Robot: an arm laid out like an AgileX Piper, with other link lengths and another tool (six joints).
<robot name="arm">
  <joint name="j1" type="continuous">
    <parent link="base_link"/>
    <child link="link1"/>
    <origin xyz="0 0 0.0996"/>
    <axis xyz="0 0 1"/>
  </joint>
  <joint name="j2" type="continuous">
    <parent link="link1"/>
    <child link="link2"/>
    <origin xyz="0 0 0"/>
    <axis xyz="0 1 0"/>
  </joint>
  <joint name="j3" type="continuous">
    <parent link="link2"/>
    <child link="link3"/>
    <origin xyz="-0.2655 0 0.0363"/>
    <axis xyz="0 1 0"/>
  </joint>
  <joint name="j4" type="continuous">
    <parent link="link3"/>
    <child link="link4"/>
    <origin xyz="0.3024 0 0.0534"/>
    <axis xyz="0.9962 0 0.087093"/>
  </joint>
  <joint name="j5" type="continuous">
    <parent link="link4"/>
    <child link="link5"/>
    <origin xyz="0 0 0"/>
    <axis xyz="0 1 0"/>
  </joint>
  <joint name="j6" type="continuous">
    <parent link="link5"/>
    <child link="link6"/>
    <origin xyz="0.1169 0 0.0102"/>
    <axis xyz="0.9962 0 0.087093"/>
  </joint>
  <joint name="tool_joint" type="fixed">
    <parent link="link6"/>
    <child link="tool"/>
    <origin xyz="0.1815 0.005 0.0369" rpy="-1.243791 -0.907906 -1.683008"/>
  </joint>
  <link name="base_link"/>
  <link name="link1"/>
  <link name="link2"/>
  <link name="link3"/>
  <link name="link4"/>
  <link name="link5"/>
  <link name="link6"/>
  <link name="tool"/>
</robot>
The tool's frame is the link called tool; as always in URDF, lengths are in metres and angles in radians. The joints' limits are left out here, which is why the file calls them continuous.
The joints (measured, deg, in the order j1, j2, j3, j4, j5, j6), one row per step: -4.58, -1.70, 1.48, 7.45, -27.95, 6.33; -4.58, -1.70, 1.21, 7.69, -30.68, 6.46; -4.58, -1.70, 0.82, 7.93, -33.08, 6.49; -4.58, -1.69, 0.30, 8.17, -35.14, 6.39; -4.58, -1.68, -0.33, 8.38, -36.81, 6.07; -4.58, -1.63, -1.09, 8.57, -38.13, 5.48; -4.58, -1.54, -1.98, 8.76, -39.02, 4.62; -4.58, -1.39, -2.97, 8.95, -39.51, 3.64; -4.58, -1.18, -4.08, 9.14, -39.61, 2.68; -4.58, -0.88, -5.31, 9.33, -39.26, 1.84; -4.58, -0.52, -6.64, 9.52, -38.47, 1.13; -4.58, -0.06, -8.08, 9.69, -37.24, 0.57; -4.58, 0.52, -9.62, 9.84, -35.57, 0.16; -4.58, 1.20, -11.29, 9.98, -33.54, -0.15; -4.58, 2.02, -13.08, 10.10, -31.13, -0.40; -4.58, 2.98, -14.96, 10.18, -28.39, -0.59; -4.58, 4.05, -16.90, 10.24, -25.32, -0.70
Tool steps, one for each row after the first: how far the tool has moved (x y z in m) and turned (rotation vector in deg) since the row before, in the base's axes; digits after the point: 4 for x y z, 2 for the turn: -0.0103, -0.0015, 0.0136, 0.14, -3.01, -0.26; -0.0103, -0.0013, 0.0129, 0.07, -2.78, -0.28; -0.0101, -0.0011, 0.0122, -0.01, -2.55, -0.33; -0.0095, -0.0008, 0.0114, -0.18, -2.24, -0.43; -0.0089, -0.0005, 0.0109, -0.36, -1.94, -0.58; -0.0078, -0.0002, 0.0101, -0.51, -1.56, -0.73; -0.0065, -0.0001, 0.0093, -0.55, -1.19, -0.77; -0.0053, 0.0000, 0.0087, -0.51, -0.86, -0.70; -0.0036, 0.0001, 0.0079, -0.40, -0.47, -0.55; -0.0020, 0.0002, 0.0072, -0.30, -0.09, -0.38; -0.0001, 0.0004, 0.0064, -0.21, 0.31, -0.19; 0.0019, 0.0006, 0.0054, -0.13, 0.74, 0.00; 0.0032, 0.0008, 0.0049, -0.07, 1.05, 0.14; 0.0049, 0.0011, 0.0041, -0.05, 1.44, 0.25; 0.0065, 0.0014, 0.0030, -0.05, 1.80, 0.35; 0.0080, 0.0017, 0.0017, -0.01, 2.17, 0.46
